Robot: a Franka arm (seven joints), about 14 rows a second.
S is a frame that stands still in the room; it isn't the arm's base.
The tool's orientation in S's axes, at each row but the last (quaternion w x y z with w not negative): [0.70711 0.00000 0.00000 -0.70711]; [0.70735 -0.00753 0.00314 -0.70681]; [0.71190 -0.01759 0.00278 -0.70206]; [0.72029 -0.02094 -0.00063 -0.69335]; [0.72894 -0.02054 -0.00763 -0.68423]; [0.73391 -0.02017 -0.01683 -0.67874]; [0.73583 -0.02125 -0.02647 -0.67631]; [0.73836 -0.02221 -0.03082 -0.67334]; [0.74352 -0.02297 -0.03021 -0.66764]
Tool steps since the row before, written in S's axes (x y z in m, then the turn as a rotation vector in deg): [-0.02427 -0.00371 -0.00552 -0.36 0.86 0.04]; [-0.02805 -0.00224 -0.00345 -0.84 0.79 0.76]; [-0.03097 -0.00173 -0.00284 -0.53 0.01 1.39]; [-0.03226 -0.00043 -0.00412 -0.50 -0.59 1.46]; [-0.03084 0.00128 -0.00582 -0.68 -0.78 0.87]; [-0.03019 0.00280 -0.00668 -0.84 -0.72 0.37]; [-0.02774 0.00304 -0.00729 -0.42 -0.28 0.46]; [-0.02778 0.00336 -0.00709 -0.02 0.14 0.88]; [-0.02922 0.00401 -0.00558 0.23 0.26 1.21]
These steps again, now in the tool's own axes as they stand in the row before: [0.00371 -0.02427 -0.00552 -0.86 -0.36 0.04]; [0.00220 -0.02800 -0.00389 -0.79 -0.85 0.75]; [0.00123 -0.03090 -0.00376 0.01 -0.57 1.37]; [-0.00094 -0.03212 -0.00504 0.61 -0.56 1.43]; [-0.00346 -0.03058 -0.00629 0.77 -0.74 0.83]; [-0.00549 -0.02983 -0.00660 0.67 -0.90 0.33]; [-0.00584 -0.02742 -0.00679 0.27 -0.44 0.44]; [-0.00641 -0.02741 -0.00639 -0.07 0.00 0.89]; [-0.00751 -0.02865 -0.00485 -0.14 0.26 1.22]
